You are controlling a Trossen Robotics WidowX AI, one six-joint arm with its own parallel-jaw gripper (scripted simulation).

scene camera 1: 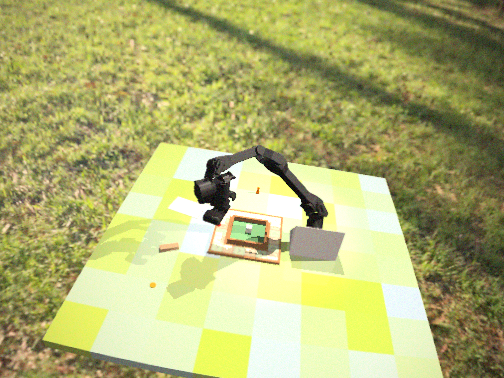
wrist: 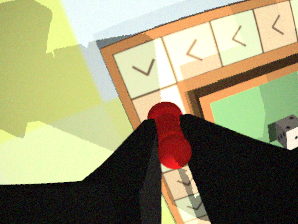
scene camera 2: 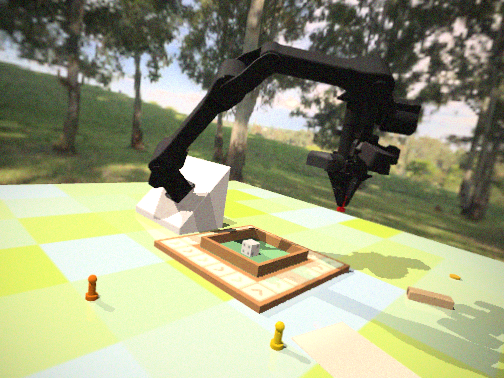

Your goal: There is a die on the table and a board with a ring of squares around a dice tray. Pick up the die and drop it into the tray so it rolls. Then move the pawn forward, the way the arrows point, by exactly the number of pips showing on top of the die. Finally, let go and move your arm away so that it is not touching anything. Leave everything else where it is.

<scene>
my gripper: holds a red pawn point(wrist: 174, 150)
</scene>
